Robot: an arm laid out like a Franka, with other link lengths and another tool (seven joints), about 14 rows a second.
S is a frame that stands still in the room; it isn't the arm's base.
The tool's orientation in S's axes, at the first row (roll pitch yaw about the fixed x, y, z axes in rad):
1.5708 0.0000 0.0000
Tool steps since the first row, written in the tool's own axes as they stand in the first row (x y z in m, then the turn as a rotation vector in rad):
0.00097 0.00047 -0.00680 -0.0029 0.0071 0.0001
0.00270 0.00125 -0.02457 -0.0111 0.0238 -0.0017
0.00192 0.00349 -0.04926 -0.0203 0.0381 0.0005
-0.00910 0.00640 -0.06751 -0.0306 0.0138 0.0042
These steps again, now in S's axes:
0.00097 0.00680 0.00047 -0.0029 -0.0001 0.0071
0.00270 0.02457 0.00125 -0.0111 0.0017 0.0238
0.00192 0.04926 0.00349 -0.0203 -0.0005 0.0381
-0.00910 0.06751 0.00640 -0.0306 -0.0042 0.0138

